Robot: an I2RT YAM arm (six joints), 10 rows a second.
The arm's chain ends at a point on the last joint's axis. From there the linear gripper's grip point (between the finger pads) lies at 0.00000 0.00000 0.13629 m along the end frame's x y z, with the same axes.
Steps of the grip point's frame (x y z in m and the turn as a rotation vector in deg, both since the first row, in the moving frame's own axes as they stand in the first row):
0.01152 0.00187 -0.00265 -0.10 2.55 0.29
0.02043 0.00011 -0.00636 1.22 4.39 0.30
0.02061 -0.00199 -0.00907 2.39 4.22 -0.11
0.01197 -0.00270 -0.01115 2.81 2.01 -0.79
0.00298 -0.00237 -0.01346 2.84 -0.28 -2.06
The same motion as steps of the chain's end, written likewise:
0.00546 0.00162 -0.00251 -0.10 2.55 0.29
0.00999 0.00298 -0.00593 1.22 4.39 0.30
0.01059 0.00370 -0.00858 2.39 4.22 -0.11
0.00724 0.00401 -0.01090 2.81 2.01 -0.79
0.00377 0.00437 -0.01329 2.84 -0.28 -2.06

